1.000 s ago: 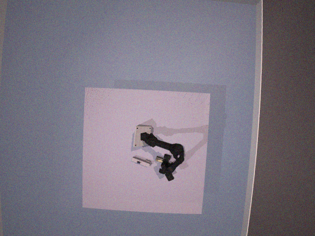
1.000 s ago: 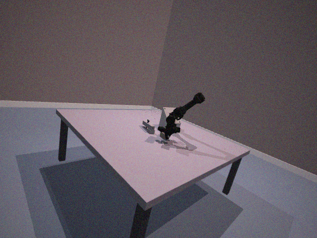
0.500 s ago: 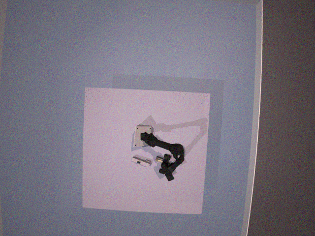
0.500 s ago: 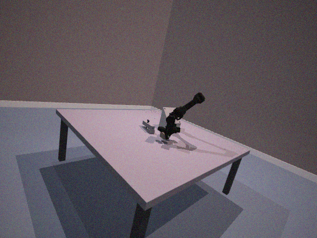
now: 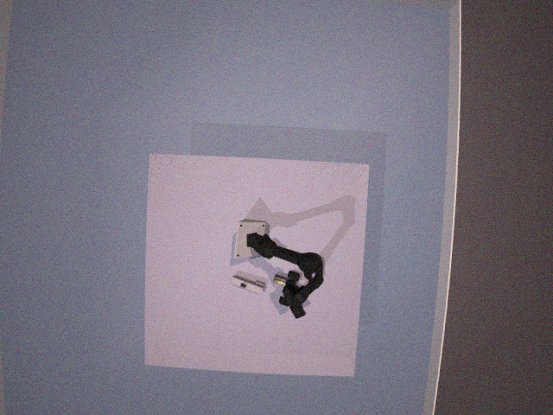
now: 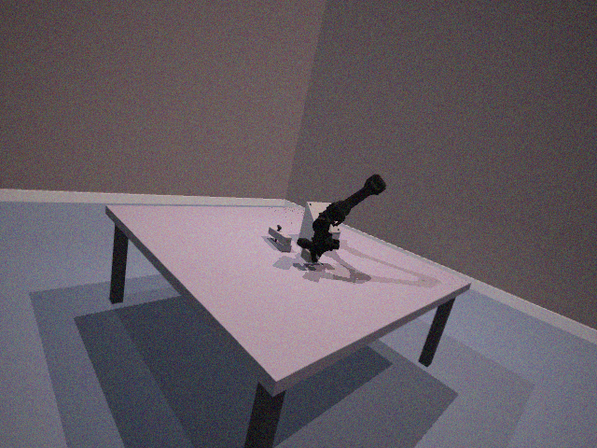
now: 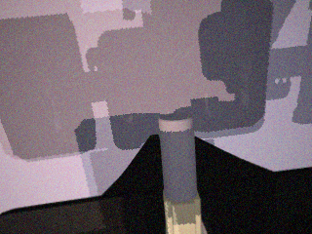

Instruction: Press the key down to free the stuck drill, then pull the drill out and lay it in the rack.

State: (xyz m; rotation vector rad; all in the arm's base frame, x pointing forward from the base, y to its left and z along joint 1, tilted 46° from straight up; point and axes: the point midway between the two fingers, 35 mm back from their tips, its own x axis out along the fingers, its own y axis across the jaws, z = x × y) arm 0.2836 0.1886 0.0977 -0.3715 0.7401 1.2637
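The drill lies 1 cm behind my gripper tip, 4 cm to the right of it and 4 cm above it. Round my gripper tip: tan rack (2 cm behind, 5 cm to the right, 1 cm above); then pale long fixture block (23 cm to the right, 3 cm above).
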